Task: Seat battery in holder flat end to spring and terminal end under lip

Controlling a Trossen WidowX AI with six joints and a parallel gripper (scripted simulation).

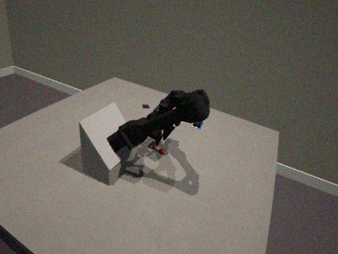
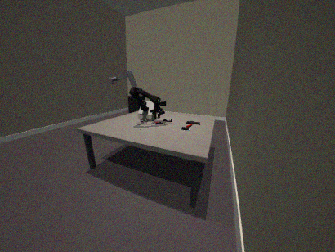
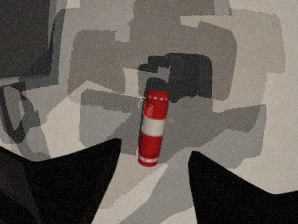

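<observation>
My gripper tip is now 4 cm above the battery. From my gripper tip the other things lie so: dark piece (35 cm ahead, 29 cm to the left, 5 cm below); red tool (39 cm ahead, 9 cm to the left, 4 cm below).
</observation>
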